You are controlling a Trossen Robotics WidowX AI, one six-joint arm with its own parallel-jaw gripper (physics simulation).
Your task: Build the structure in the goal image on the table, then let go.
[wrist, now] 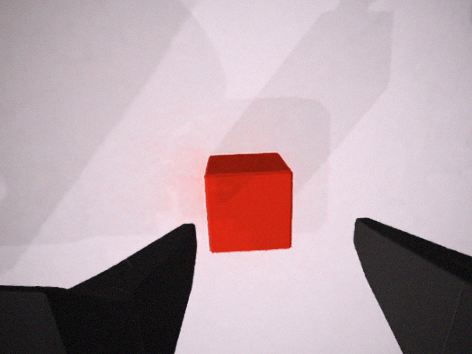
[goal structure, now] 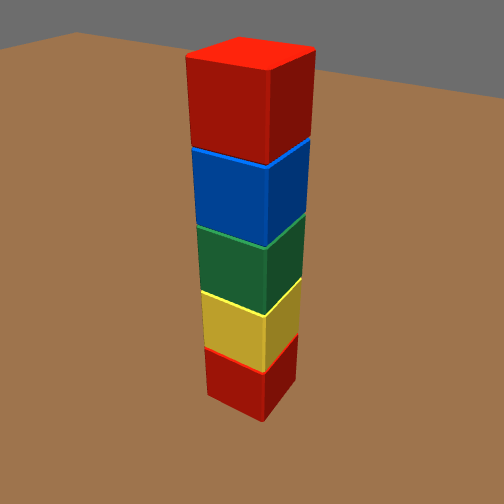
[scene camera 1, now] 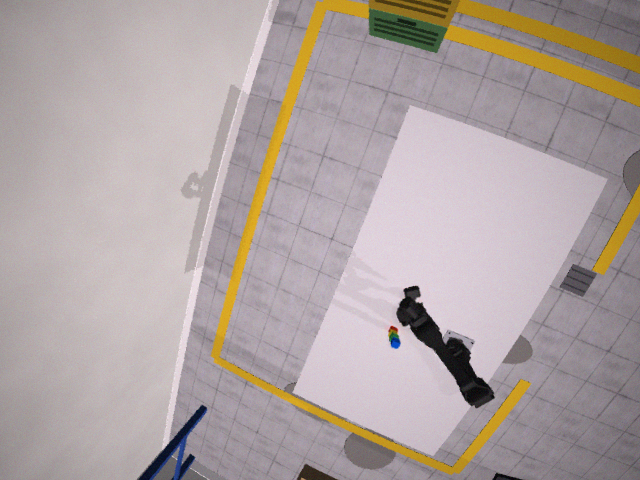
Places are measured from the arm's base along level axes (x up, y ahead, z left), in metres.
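Pixels of known places: gripper, fingertip midpoint: (wrist: 275,232); arm's base, link origin: (scene camera 1: 454,344).
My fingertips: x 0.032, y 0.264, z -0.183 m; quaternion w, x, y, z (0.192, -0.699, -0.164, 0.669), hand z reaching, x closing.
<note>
Ahead of a thing's pixels: the offset from my fingertips to its top centre. Level surfaces: height alone.
A red cube @[dx -0.009, dy -0.001, dz +0.009 m] (wrist: 248,212) rests on the white table in the wrist view, with no other block touching it there. My gripper (wrist: 275,232) is open and empty. Its fingers stand apart on either side of the cube's near part, with a wider gap on the right. In the scene view a small multicoloured group stands left of the arm: a red block @[dx -0.009, dy +0.030, dz +0.193 m] (scene camera 1: 393,328), a green block @[dx +0.057, dy +0.034, dz +0.191 m] (scene camera 1: 394,336) and a blue block @[dx +0.089, dy +0.030, dz +0.193 m] (scene camera 1: 395,343), touching, with a yellowish sliver by the green. Whether they are stacked is too small to tell. The fingertips are hard to make out in that view.
The black arm (scene camera 1: 427,333) reaches over the white table @[dx -0.041 m] (scene camera 1: 465,206), beside a pale plate (scene camera 1: 466,336) near its base. Arm shadows fall across the table. A green and yellow crate stack (scene camera 1: 405,32) stands on the floor beyond the table's far edge.
</note>
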